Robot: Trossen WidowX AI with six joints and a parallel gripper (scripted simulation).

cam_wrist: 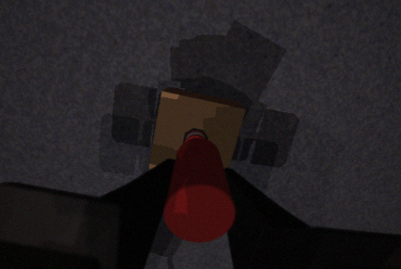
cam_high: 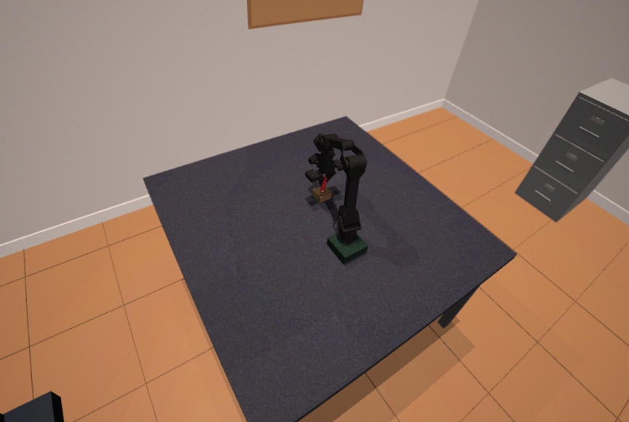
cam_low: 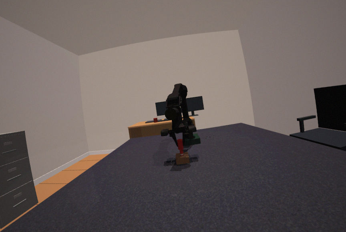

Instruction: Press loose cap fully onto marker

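The holder block lies 7 cm below my gripper tip. Also, from my gripper tip: red cap (1 cm above).
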